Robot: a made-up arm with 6 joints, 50 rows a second.
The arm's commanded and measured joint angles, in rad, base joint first. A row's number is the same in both.
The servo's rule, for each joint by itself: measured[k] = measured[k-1] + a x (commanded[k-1-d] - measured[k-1]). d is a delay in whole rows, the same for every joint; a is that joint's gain. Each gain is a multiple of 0.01, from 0.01 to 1. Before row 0 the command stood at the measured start. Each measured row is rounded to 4 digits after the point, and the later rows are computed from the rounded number. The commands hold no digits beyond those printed.
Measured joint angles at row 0:
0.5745 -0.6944 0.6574 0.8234 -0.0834 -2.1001
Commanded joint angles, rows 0 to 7:
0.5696 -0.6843 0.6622 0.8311 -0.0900 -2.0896
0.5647 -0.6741 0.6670 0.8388 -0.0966 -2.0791
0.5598 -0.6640 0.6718 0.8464 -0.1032 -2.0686
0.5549 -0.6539 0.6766 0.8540 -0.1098 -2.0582
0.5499 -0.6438 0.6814 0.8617 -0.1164 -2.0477
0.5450 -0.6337 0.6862 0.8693 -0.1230 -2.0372
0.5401 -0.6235 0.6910 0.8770 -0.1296 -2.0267
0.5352 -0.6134 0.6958 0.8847 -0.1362 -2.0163
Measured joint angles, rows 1 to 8:
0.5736 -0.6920 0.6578 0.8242 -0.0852 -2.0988
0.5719 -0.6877 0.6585 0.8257 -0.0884 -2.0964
0.5696 -0.6820 0.6596 0.8278 -0.0925 -2.0931
0.5668 -0.6753 0.6610 0.8304 -0.0973 -2.0889
0.5636 -0.6677 0.6626 0.8335 -0.1026 -2.0840
0.5601 -0.6595 0.6645 0.8371 -0.1083 -2.0784
0.5563 -0.6509 0.6666 0.8411 -0.1143 -2.0722
0.5523 -0.6419 0.6689 0.8455 -0.1204 -2.0655
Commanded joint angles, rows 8 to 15:
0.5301 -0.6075 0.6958 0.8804 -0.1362 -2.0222
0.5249 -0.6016 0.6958 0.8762 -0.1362 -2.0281
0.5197 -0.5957 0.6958 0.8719 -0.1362 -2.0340
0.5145 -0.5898 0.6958 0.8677 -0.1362 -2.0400
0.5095 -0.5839 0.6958 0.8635 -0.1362 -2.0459
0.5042 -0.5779 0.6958 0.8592 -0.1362 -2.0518
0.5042 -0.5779 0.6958 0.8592 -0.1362 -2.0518
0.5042 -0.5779 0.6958 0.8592 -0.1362 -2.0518
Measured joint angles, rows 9 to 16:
0.5481 -0.6336 0.6711 0.8490 -0.1248 -2.0603
0.5437 -0.6259 0.6731 0.8517 -0.1280 -2.0564
0.5391 -0.6187 0.6749 0.8537 -0.1303 -2.0537
0.5344 -0.6118 0.6766 0.8551 -0.1320 -2.0521
0.5297 -0.6051 0.6781 0.8559 -0.1332 -2.0514
0.5249 -0.5986 0.6795 0.8562 -0.1340 -2.0514
0.5210 -0.5936 0.6808 0.8565 -0.1346 -2.0514
0.5178 -0.5898 0.6820 0.8568 -0.1350 -2.0514

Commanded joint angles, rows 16 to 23:
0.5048 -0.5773 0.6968 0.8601 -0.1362 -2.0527
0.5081 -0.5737 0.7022 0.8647 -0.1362 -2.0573
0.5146 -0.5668 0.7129 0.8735 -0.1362 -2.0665
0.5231 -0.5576 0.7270 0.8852 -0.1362 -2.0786
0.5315 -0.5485 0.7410 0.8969 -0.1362 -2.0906
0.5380 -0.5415 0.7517 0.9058 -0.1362 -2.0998
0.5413 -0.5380 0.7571 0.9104 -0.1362 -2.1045
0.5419 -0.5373 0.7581 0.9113 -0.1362 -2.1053
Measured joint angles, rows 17 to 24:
0.5153 -0.5868 0.6832 0.8571 -0.1353 -2.0516
0.5139 -0.5837 0.6847 0.8579 -0.1356 -2.0523
0.5140 -0.5796 0.6870 0.8595 -0.1358 -2.0540
0.5157 -0.5743 0.6902 0.8621 -0.1359 -2.0570
0.5187 -0.5681 0.6943 0.8656 -0.1360 -2.0610
0.5224 -0.5617 0.6989 0.8696 -0.1361 -2.0657
0.5260 -0.5560 0.7036 0.8737 -0.1361 -2.0704
0.5290 -0.5515 0.7080 0.8775 -0.1361 -2.0746

